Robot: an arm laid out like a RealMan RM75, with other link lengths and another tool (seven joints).
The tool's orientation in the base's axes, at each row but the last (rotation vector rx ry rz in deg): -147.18 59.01 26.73; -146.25 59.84 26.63; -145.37 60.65 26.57; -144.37 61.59 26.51; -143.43 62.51 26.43; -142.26 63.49 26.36; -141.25 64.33 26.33
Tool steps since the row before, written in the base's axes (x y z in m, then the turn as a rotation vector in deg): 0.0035 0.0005 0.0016 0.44 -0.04 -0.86; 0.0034 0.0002 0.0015 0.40 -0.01 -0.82; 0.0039 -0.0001 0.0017 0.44 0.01 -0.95; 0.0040 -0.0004 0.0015 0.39 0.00 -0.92; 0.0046 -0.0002 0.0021 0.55 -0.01 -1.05; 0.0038 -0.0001 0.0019 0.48 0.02 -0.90; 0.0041 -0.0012 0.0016 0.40 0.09 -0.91
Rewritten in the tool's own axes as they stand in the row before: 0.0014 -0.0031 -0.0018 0.68 -0.13 0.67; 0.0015 -0.0029 -0.0018 0.62 -0.13 0.66; 0.0019 -0.0031 -0.0022 0.69 -0.14 0.77; 0.0022 -0.0030 -0.0021 0.65 -0.11 0.75; 0.0022 -0.0037 -0.0026 0.82 -0.19 0.84; 0.0016 -0.0032 -0.0022 0.69 -0.19 0.73; 0.0026 -0.0028 -0.0025 0.60 -0.17 0.78
